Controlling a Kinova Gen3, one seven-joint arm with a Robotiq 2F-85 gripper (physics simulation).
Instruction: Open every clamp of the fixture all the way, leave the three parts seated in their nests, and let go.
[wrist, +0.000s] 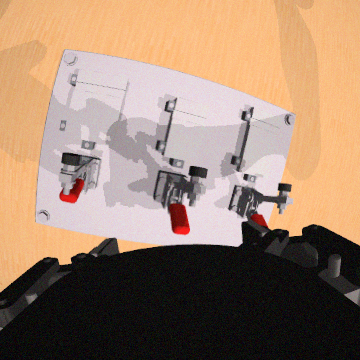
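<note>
The pale fixture plate carries three clamps. The left clamp has its arm raised back off its nest, the black tip above its red handle. The middle clamp also has its arm swung back, its tip beside the base and its red handle towards me. The right clamp has its arm pointing right, away from its nest; its handle is partly hidden by my right finger. Pale parts, left, middle and right, lie flat at their nests with faint outlines. My gripper is open and empty, near the plate's front edge.
Small locating blocks stand along the nests. Bolts sit at the plate corners. The wooden table surrounds the plate, and shadows of the arm fall across both.
</note>
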